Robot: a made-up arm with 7 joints. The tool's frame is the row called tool.
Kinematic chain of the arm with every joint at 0, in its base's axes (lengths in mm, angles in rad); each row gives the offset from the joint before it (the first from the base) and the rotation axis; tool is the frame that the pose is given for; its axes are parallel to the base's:
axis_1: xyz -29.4 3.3 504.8 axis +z
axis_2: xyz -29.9 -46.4 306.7 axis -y
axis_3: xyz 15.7 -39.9 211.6 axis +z
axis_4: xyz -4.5 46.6 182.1 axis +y
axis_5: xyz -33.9 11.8 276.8 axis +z
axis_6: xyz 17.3 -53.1 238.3 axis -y
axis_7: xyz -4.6 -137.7 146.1 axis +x
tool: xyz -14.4 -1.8 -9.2
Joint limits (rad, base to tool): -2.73..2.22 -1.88..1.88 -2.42..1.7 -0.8..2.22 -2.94..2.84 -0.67..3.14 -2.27..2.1
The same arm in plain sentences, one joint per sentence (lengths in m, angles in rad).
The arm has seven revolute joints in a row. What follows holds with every joint at zero, and every direction is one of the base frame's.
Joint 1 sits 0.0294 m along -x and 0.0033 m along +y and 0.5048 m along +z from the base frame's origin and rotates about +z, from -2.73 to 2.22 rad.
Joint 2 sits 0.0299 m along -x and 0.0464 m along -y and 0.3067 m along +z from joint 1 and rotates about -y, from -1.88 to 1.88 rad.
Joint 3 sits 0.0157 m along +x and 0.0399 m along -y and 0.2116 m along +z from joint 2 and rotates about +z, from -2.42 to 1.7 rad.
Joint 4 sits 0.0045 m along -x and 0.0466 m along +y and 0.1821 m along +z from joint 3 and rotates about +y, from -0.8 to 2.22 rad.
Joint 5 sits 0.0339 m along -x and 0.0118 m along +y and 0.2768 m along +z from joint 4 and rotates about +z, from -2.94 to 2.84 rad.
Joint 6 sits 0.0173 m along +x and 0.0531 m along -y and 0.2383 m along +z from joint 5 and rotates about -y, from -0.67 to 3.14 rad.
Joint 7 sits 0.0046 m along -x and 0.1377 m along -y and 0.1461 m along +z from joint 6 and rotates about +x, from -2.27 to 2.1 rad.
The tool frame, which is the frame that the pose is given for, sits 0.0144 m along -x and 0.0018 m along -y and 0.0092 m along -z from joint 7; its axes are parallel to the base frame's.

